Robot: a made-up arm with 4 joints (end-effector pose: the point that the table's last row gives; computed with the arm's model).
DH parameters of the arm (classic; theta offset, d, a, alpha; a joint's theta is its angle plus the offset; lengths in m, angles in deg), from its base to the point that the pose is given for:
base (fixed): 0 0.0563 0 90
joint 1: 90 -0.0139 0.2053 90
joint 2: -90 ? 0.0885 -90
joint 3: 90 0.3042 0.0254 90
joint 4: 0 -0.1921 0.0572 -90
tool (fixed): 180 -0.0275 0 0
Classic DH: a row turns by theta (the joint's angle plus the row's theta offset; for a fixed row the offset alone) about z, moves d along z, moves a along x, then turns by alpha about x.
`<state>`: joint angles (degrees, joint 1 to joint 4).
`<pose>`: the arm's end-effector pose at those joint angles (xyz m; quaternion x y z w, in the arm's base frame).
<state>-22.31 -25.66 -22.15 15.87</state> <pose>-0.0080 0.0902 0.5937 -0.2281 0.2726 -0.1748 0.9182</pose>
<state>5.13 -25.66 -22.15 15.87</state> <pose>-0.2547 0.0902 0.5295 -0.1801 0.0471 -0.2239 0.9567</pose>
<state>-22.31 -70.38 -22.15 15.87</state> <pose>-0.0601 0.2714 0.4666 -0.5735 0.1577 -0.1250 0.7941</pose>
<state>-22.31 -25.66 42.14 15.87</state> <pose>0.2026 0.0391 0.5338 -0.1872 0.3730 0.3616 0.8337</pose>
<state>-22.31 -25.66 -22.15 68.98</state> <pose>0.0256 0.1082 0.6357 -0.1259 0.6544 -0.2583 0.6995</pose>
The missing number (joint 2, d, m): -0.0575
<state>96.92 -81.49 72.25 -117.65</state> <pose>-0.2057 0.2853 0.1655 -0.4382 -0.6987 0.5342 0.1856</pose>
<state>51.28 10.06 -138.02 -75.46</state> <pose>-0.4890 0.2080 0.2225 -0.1641 -0.2823 -0.9160 0.2331</pose>
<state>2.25 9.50 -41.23 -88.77</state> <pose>-0.2006 -0.0825 0.4878 -0.1840 -0.6450 -0.3086 0.6745</pose>
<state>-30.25 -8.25 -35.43 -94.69</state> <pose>0.0918 -0.0215 0.5381 -0.3008 -0.5251 -0.0795 0.7921</pose>
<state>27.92 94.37 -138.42 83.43</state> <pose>-0.3344 -0.3636 0.3870 -0.6715 -0.7192 0.1433 0.1059</pose>
